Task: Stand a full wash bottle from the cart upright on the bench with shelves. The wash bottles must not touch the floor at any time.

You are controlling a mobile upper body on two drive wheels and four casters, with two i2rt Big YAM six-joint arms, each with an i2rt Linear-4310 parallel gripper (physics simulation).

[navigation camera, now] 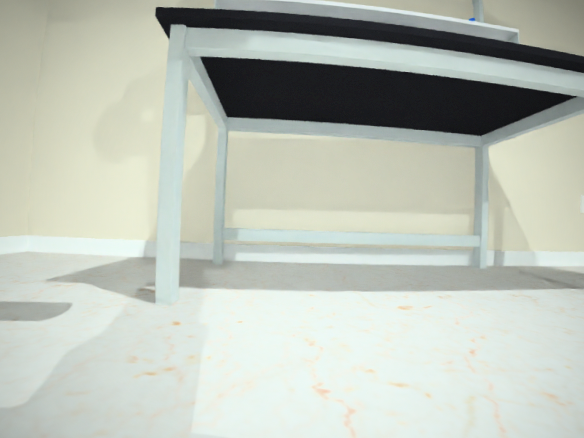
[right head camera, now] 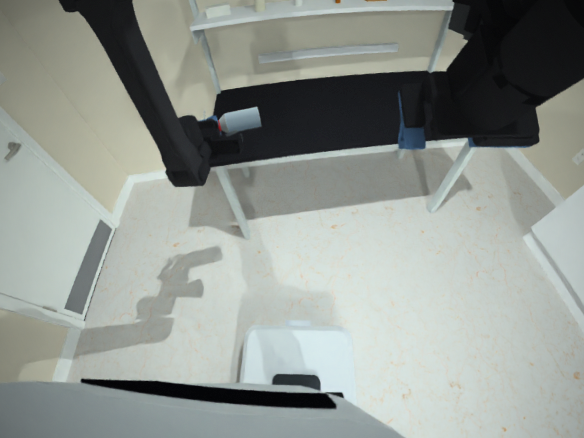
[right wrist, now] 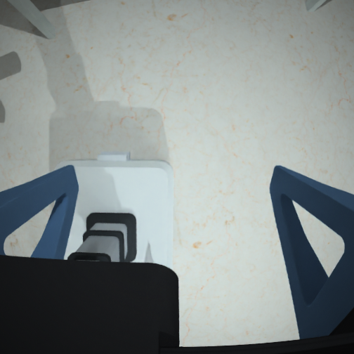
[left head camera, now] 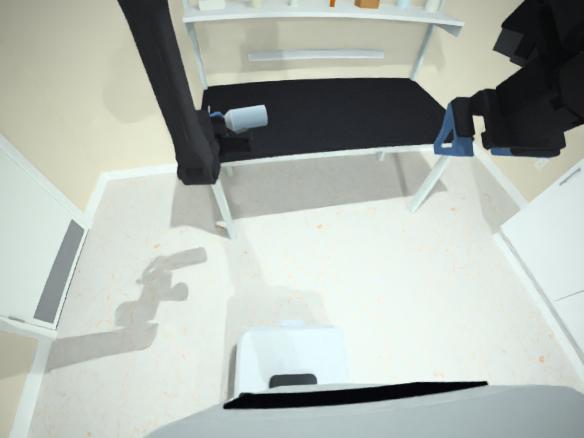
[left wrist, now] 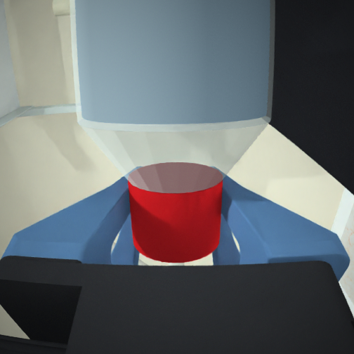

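Observation:
A wash bottle with blue-grey contents and a red cap lies tilted far over, nearly level, in my left gripper. My left gripper is shut on it at the red cap. In the head views the bottle's base points right, over the left end of the bench's black top. I cannot tell the gap between bottle and top. My right gripper is open and empty; it also shows near the bench's right end in the left head view. The cart does not show.
A shelf with several small items runs above the bench's back. Bench legs stand on the pale floor. A door is at the left, a white cabinet at the right. My white base shows below.

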